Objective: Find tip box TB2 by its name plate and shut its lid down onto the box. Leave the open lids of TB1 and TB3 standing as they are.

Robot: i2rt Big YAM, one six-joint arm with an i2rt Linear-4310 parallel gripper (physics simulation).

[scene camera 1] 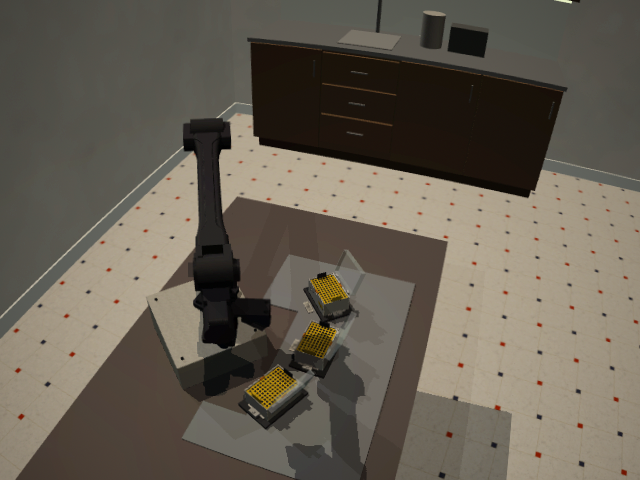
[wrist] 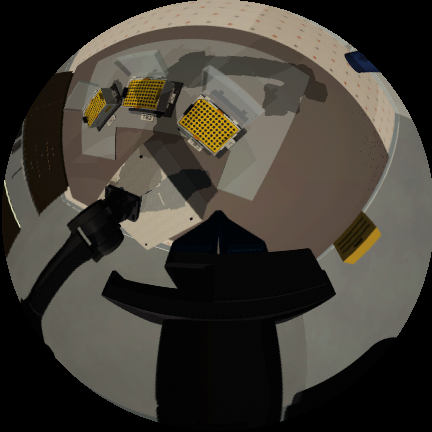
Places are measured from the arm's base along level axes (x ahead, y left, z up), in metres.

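Where they show: gripper, fingertip midpoint: [scene camera 1: 224,347] [wrist: 217,215]; arm's base, link origin: [wrist: 122,201].
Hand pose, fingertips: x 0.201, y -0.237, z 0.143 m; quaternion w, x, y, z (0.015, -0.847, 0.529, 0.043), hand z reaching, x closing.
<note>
Things, the pixels of their centre, and the offset from my fingertips. Level surfaces: height alone.
- Tip box TB2, body centre: [scene camera 1: 317,338] [wrist: 140,92] 0.101 m ahead, 0.278 m left, 0.196 m down
- TB1, body centre: [wrist: 207,124] [scene camera 1: 272,385] 0.071 m ahead, 0.080 m left, 0.196 m down
- TB3, body centre: [scene camera 1: 328,286] [wrist: 91,108] 0.042 m ahead, 0.481 m left, 0.196 m down
- grey mat, surface height: 0.261 m down
- brown surface, surface height: 0.263 m down
Tip box TB2 [scene camera 1: 316,339] [wrist: 145,94] is the middle of three boxes with yellow tip racks; its plate [wrist: 147,117] is too small to read clearly. Its clear lid [wrist: 141,65] stands open on the side away from the robot base. TB1 [scene camera 1: 271,387] [wrist: 210,125] is the nearest box in the wrist view, with its lid [wrist: 232,95] open. TB3 [scene camera 1: 329,289] [wrist: 95,106] is at the far end, its lid [scene camera 1: 353,271] [wrist: 80,96] open. My gripper [wrist: 217,215] is shut and empty, fingertips together, raised near the robot base and apart from the boxes. Its fingers are hidden in the scene view.
The boxes stand in a slanting row on a grey mat [scene camera 1: 395,310] over a brown surface [scene camera 1: 403,248]. The pale base block [scene camera 1: 175,330] [wrist: 165,220] is beside them, under the arm. A yellow object [wrist: 357,237] shows at the right of the wrist view. A dark cabinet [scene camera 1: 356,113] stands behind.
</note>
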